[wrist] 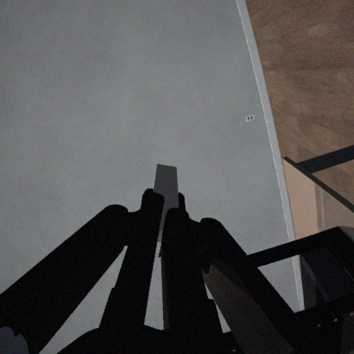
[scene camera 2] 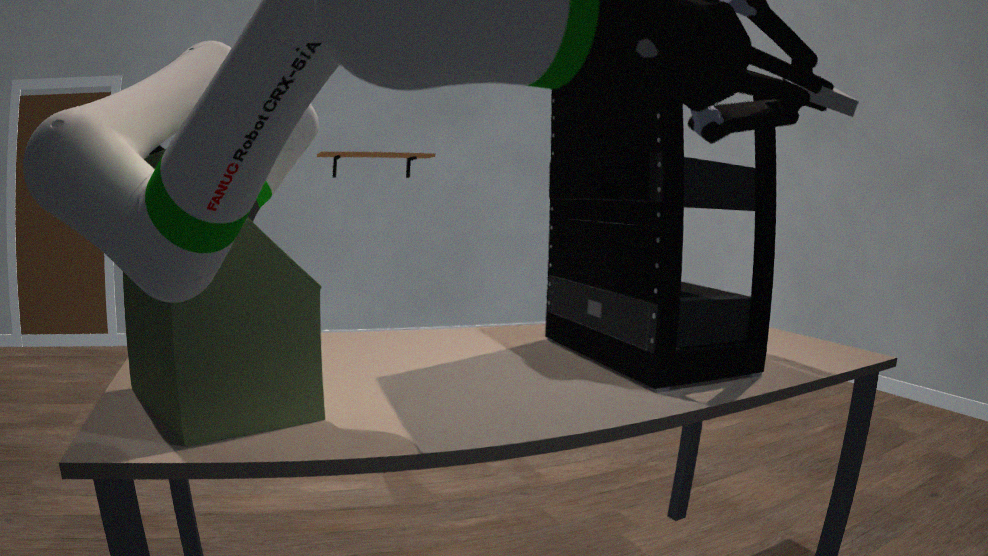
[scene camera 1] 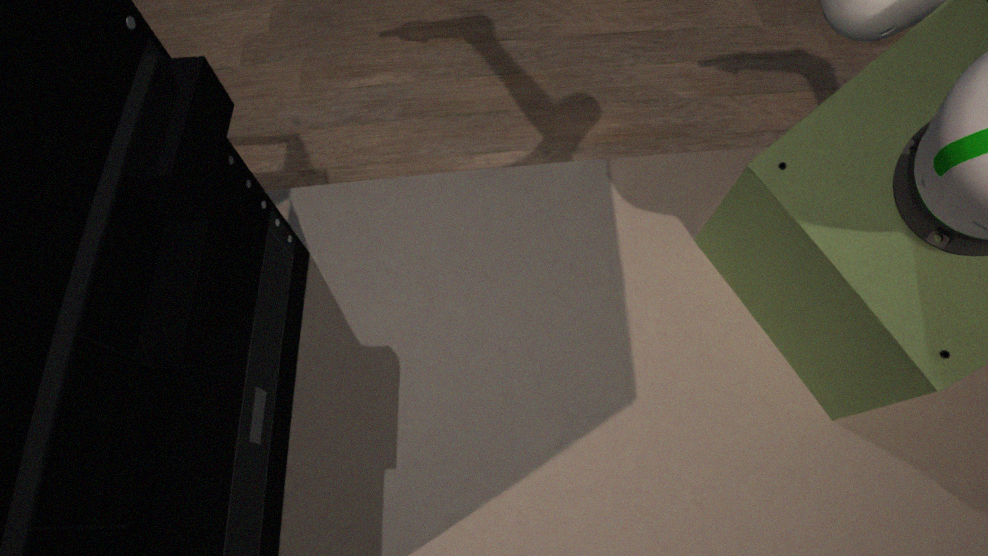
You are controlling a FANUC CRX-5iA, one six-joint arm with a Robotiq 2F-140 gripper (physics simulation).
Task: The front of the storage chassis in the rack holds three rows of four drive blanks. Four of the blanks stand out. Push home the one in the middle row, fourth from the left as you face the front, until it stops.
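Frame: origin at the arm's base, x left, y down, z back, level; metres.
Where they show: gripper, fingertip midpoint: [scene camera 2: 845, 103].
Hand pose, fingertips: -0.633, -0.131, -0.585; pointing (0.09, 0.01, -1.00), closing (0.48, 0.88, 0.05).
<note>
After its pixels a point has its place, as x, y, z.
The black rack [scene camera 1: 293, 325] {0.066, 0.262, -0.752} [scene camera 2: 668, 242] {-0.053, 0.028, -0.762} [wrist: 295, 247] stands on the table. Its front is very dark; the rows of drive blanks cannot be made out, nor which blanks stand out. A black block [scene camera 1: 207, 103] {0.008, -0.108, -0.701} juts from the rack front in scene camera 1; I cannot tell what it is. My gripper [scene camera 2: 839, 102] {-0.633, -0.131, -0.585} [wrist: 163, 180] is shut and empty. In scene camera 2 it is high up, overlapping the upper rack, with its fingertips pointing right, past the rack's side. In the wrist view the fingertips are against the grey wall, with the rack at lower right, apart from them.
A dark grey panel with a light label [scene camera 1: 257, 414] {0.197, 0.179, -0.746} [scene camera 2: 594, 308] {0.198, 0.181, -0.746} is low in the rack. The green pedestal [scene camera 1: 773, 290] {0.030, 0.218, -0.119} [scene camera 2: 248, 345] {-0.146, 0.168, -0.076} carries the arm, across the table [scene camera 1: 690, 331] {0.061, 0.297, -0.208} [scene camera 2: 359, 352] {0.367, 0.297, -0.283} [wrist: 300, 200] from the rack. A wooden shelf [scene camera 2: 376, 154] hangs on the wall.
</note>
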